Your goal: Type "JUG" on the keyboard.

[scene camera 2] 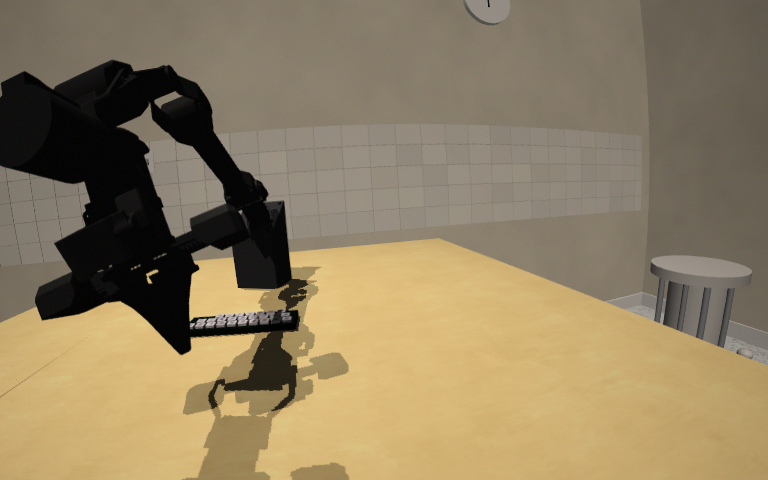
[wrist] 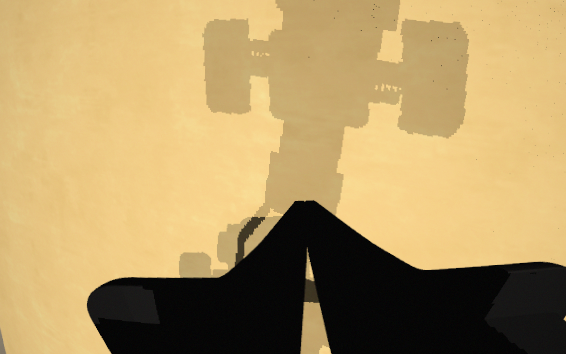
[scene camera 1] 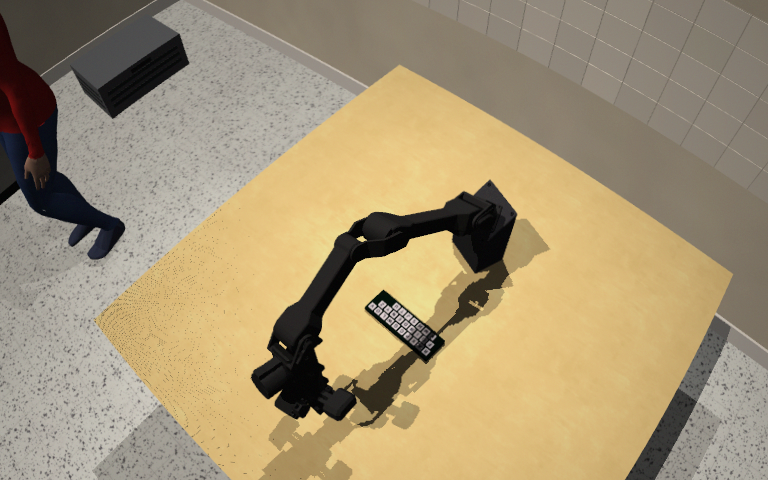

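Where they show: gripper, fingertip midpoint: (scene camera 2: 186, 352) (wrist: 304, 210) (scene camera 1: 320, 413); arm's base, link origin: (scene camera 2: 259, 218) (scene camera 1: 487, 215).
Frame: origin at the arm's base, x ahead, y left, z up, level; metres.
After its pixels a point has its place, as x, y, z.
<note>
The small black keyboard (scene camera 1: 403, 326) @(0.280, -0.102, -0.155) (scene camera 2: 243, 323) @(0.301, -0.102, -0.155) with white keys lies flat on the table. The arm's shadow falls across one end of it in scene camera 1. My gripper (scene camera 2: 182, 350) @(0.572, -0.176, -0.070) (wrist: 304, 210) @(0.572, -0.176, -0.070) is shut with its fingertips together and nothing between them. It points down and hangs above the table, off the keyboard on the side away from the arm's base. In scene camera 2 it covers the keyboard's left end. In scene camera 1 the fingertips are hard to make out against the dark wrist. The keyboard does not show in the wrist view.
The arm's dark base block (scene camera 1: 481, 243) @(0.060, 0.009, -0.034) (scene camera 2: 261, 254) @(0.045, -0.013, -0.085) stands on the wooden table (scene camera 1: 566, 294) @(0.034, 0.262, -0.172) (scene camera 2: 481, 350) @(0.577, 0.173, -0.172), beyond the keyboard from the gripper. The arm arches beside the keyboard. A person (scene camera 1: 28, 113) and a grey box (scene camera 1: 130, 65) are off the table. A round stool (scene camera 2: 701, 270) stands at the right.
</note>
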